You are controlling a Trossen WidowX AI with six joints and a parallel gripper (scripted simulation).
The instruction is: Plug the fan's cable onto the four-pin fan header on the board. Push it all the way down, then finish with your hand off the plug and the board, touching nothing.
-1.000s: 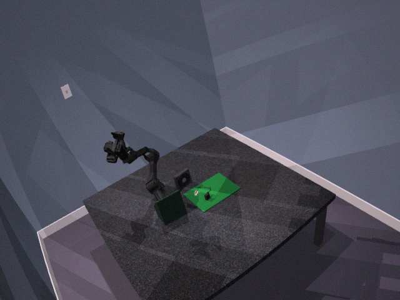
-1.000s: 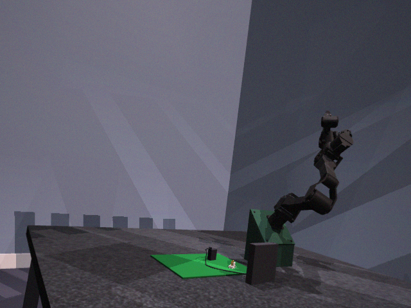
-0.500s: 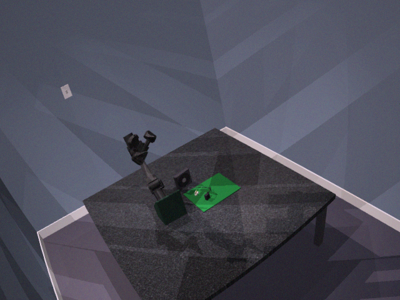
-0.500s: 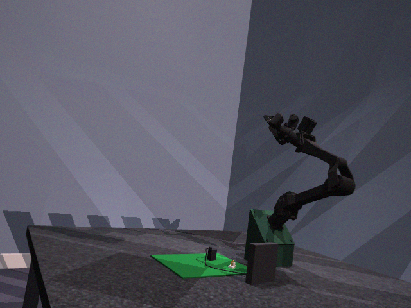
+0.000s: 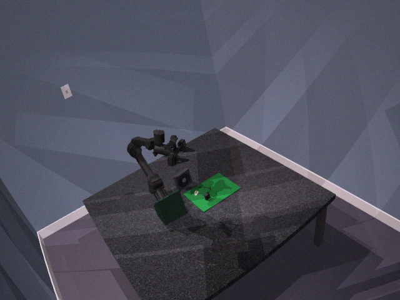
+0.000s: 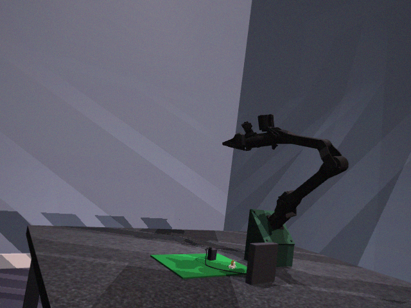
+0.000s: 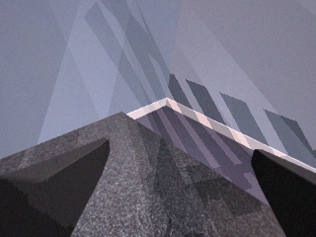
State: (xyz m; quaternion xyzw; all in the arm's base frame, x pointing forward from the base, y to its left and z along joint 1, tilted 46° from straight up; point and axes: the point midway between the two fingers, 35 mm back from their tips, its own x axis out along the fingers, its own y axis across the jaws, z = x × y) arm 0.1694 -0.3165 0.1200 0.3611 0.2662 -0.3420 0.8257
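The black fan plug is 44 cm below my gripper tip, 13 cm to the left of it and 8 cm ahead of it. Round my gripper tip: green board: 48 cm below, 18 cm to the left, 14 cm ahead; then four-pin fan header: 47 cm below, 23 cm to the left, 6 cm ahead; then black fan: 41 cm below, 35 cm to the left, 4 cm ahead.
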